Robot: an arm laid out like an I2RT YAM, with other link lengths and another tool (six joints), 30 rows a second.
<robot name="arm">
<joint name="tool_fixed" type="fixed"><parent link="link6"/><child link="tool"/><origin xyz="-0.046 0.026 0.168" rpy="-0.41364 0 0.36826"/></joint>
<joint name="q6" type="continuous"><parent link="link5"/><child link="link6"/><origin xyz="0.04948 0 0.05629" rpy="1.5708 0 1.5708"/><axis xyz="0 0 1"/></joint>
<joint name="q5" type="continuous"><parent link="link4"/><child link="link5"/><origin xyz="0.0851 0.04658 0.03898" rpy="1.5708 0 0"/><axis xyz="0 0 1"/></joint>
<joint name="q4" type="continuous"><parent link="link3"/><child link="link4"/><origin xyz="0.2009 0.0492 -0.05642"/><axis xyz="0 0 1"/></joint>
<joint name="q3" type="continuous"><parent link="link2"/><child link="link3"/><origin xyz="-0.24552 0 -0.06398" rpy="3.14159 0 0"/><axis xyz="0 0 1"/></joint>
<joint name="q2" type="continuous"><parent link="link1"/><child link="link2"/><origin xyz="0.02 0.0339 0.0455" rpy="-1.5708 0 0"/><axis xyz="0 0 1"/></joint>
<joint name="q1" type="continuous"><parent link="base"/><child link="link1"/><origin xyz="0 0 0.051"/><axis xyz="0 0 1"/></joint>
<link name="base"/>
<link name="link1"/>
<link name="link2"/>
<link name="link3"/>
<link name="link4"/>
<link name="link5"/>
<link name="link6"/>
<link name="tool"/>
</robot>
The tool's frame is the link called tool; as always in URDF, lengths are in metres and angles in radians. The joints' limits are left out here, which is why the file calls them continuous.
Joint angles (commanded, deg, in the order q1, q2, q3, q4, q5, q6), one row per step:
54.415 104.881 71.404 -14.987 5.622 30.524
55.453 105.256 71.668 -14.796 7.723 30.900
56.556 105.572 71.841 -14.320 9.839 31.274
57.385 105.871 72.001 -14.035 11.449 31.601
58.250 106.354 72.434 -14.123 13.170 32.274
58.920 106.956 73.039 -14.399 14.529 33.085
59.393 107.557 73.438 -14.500 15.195 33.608
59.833 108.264 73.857 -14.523 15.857 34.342
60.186 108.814 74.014 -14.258 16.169 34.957
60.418 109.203 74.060 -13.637 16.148 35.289
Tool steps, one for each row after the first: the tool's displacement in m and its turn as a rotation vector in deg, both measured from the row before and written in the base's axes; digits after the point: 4 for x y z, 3 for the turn. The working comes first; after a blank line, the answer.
Tool pose at each row, in the base's axes (x y z in m, rotation vector in deg; the steps are taken from these numbers as rounded here):
0.2610 0.3968 0.0286 -115.060 102.086 22.070
0.2620 0.3990 0.0276 -114.715 102.335 20.101
0.2629 0.4022 0.0276 -114.216 102.295 18.173
0.2635 0.4043 0.0273 -113.825 102.359 16.738
0.2641 0.4063 0.0263 -113.251 102.862 15.378
0.2649 0.4082 0.0252 -112.611 103.554 14.455
0.2645 0.4102 0.0230 -112.425 103.952 14.092
0.2644 0.4123 0.0206 -112.005 104.519 13.856
0.2638 0.4147 0.0185 -111.668 104.815 13.972
0.2633 0.4180 0.0179 -111.383 104.617 14.363

0.0010 0.0022 -0.0010 -0.659 -1.155 -0.636
0.0009 0.0032 0.0000 -0.422 -1.322 -0.583
0.0006 0.0021 -0.0003 -0.361 -0.935 -0.488
0.0006 0.0020 -0.0010 -0.442 -0.713 -0.776
0.0008 0.0019 -0.0011 -0.322 -0.375 -0.823
-0.0004 0.0020 -0.0022 -0.229 -0.054 -0.347
-0.0001 0.0021 -0.0024 -0.115 0.030 -0.528
-0.0006 0.0024 -0.0021 0.112 0.111 -0.298
-0.0005 0.0033 -0.0006 0.434 0.013 0.006

